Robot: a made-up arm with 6 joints.
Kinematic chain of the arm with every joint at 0, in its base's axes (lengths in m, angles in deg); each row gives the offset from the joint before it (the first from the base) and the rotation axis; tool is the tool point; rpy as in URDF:
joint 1: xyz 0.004 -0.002 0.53 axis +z
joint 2: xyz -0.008 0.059 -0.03 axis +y
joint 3: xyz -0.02 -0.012 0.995 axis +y
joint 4: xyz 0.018 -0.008 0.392 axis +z
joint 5: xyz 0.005 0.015 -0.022 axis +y
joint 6: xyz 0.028 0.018 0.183 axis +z
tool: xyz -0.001 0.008 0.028 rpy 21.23 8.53 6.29
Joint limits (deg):
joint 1: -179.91..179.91
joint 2: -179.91..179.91
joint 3: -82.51..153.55
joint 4: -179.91..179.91
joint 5: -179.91..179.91
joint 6: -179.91..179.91
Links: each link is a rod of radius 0.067 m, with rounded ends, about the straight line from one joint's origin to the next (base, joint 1, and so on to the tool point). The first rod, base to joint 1, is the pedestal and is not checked.
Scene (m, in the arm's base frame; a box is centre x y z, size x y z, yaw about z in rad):
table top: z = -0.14
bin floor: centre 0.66 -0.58 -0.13 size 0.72 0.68 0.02 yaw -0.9
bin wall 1: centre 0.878 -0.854 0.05 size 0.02 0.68 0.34 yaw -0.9
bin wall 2: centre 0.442 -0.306 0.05 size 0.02 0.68 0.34 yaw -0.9
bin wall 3: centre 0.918 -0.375 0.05 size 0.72 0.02 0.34 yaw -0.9
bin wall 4: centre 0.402 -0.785 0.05 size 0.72 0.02 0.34 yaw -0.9
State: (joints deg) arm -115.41 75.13 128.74 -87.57 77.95 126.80
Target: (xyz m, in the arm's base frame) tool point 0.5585 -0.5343 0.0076
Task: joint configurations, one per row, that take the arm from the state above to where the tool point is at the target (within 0.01 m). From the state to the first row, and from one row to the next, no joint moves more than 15 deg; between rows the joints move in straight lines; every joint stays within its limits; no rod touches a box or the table.
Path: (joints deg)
1: -103.43 71.89 130.36 -93.28 82.59 127.98
2: -91.45 68.65 131.98 -98.99 87.22 129.15
3: -79.47 65.41 133.60 -104.69 91.86 130.33
4: -67.49 62.17 135.22 -110.40 96.49 131.50
5: -55.52 58.92 136.84 -116.11 101.13 132.68
6: -47.41 71.93 127.91 -109.08 89.09 130.69
7: -39.30 84.93 118.99 -102.05 77.06 128.69
8: -31.19 97.94 110.06 -95.01 65.03 126.70

